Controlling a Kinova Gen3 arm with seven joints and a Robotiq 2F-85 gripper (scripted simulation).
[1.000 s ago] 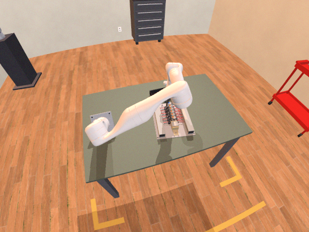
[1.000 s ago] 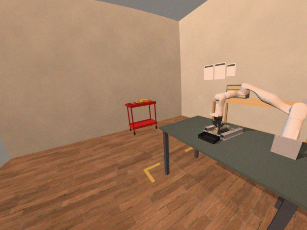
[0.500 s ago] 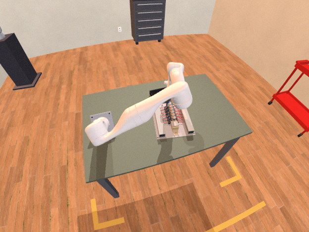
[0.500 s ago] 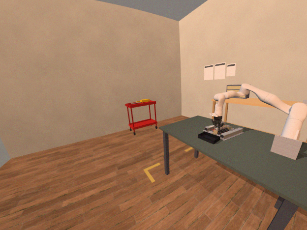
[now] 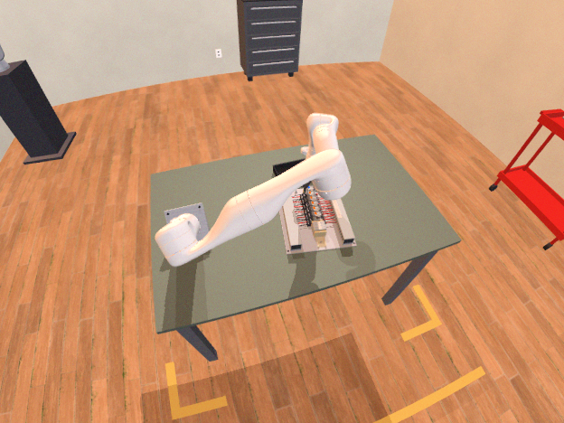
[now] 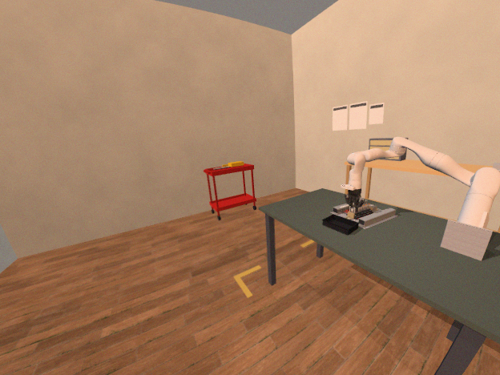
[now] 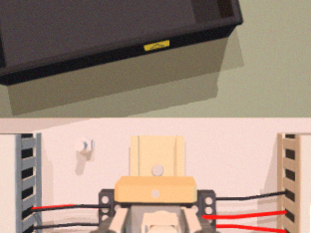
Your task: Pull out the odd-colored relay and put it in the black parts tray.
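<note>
Now: the relay 1 cm below my hand. The rest, counted from my hand: black parts tray: 16 cm to the left, 4 cm below, 4 cm behind; then relay panel: 10 cm to the right, 3 cm below.
</note>
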